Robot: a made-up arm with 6 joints. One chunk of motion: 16 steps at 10 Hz.
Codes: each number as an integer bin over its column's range. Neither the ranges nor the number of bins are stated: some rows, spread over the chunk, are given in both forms.
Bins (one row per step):
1: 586 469 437 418 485 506
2: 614 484 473 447 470 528
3: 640 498 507 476 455 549
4: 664 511 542 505 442 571
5: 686 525 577 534 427 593
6: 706 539 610 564 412 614
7: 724 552 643 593 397 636
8: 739 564 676 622 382 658
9: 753 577 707 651 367 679
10: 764 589 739 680 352 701
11: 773 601 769 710 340 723
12: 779 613 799 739 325 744
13: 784 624 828 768 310 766
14: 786 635 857 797 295 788
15: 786 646 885 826 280 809
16: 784 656 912 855 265 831
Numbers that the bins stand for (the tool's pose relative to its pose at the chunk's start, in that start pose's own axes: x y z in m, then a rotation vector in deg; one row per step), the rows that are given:
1: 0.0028 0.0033 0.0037 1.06 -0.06 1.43
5: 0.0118 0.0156 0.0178 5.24 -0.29 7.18
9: 0.0178 0.0271 0.0308 9.46 -0.53 12.86
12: 0.0202 0.0350 0.0400 12.63 -0.70 17.15
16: 0.0206 0.0445 0.0513 16.81 -0.94 22.90
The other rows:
2: 0.0053 0.0066 0.0073 2.11 -0.12 2.88
3: 0.0077 0.0097 0.0108 3.15 -0.18 4.27
4: 0.0098 0.0125 0.0143 4.20 -0.23 5.72
6: 0.0136 0.0187 0.0211 6.32 -0.35 8.56
7: 0.0152 0.0216 0.0244 7.37 -0.41 10.02
8: 0.0166 0.0242 0.0277 8.41 -0.47 11.47
10: 0.0188 0.0297 0.0340 10.50 -0.59 14.31
11: 0.0196 0.0324 0.0370 11.59 -0.64 15.77
13: 0.0206 0.0374 0.0429 13.68 -0.76 18.61
14: 0.0208 0.0398 0.0458 14.72 -0.82 20.06
15: 0.0208 0.0423 0.0486 15.77 -0.88 21.45

